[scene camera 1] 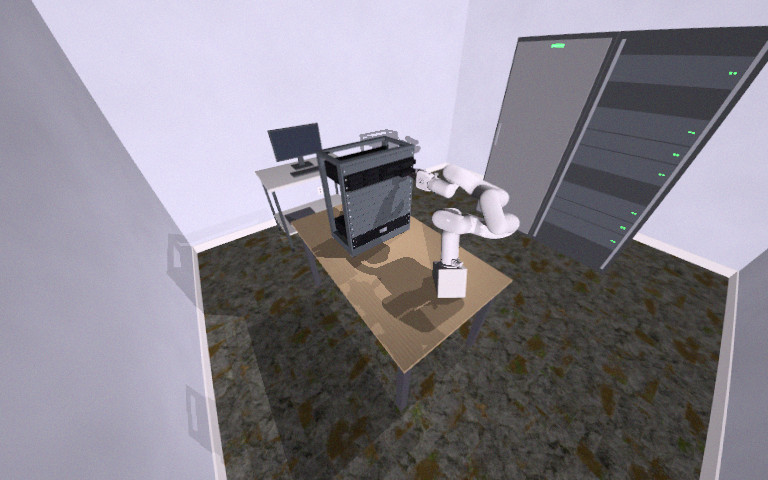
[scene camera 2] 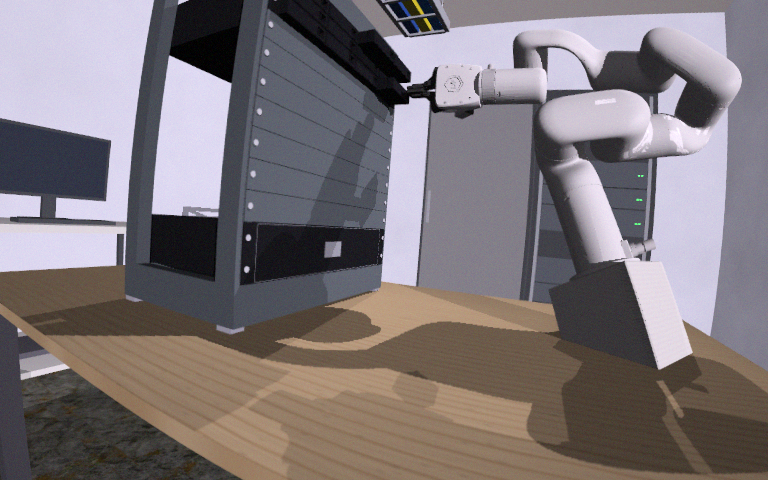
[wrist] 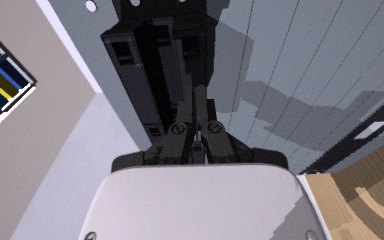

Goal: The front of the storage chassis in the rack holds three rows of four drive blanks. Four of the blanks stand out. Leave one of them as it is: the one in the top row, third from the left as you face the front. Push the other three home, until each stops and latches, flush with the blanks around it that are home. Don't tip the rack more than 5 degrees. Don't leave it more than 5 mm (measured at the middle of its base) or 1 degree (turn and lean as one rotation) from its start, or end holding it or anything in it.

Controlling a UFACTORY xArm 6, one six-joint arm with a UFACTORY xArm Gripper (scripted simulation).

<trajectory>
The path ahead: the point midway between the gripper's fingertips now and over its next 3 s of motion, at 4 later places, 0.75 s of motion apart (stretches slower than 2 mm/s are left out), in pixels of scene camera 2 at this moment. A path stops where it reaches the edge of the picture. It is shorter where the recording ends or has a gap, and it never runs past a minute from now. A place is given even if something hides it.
My gripper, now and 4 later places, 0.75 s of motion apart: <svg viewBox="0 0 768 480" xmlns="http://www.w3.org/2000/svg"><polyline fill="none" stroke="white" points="408,91 403,91 402,91 397,91 392,91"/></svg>
</trajectory>
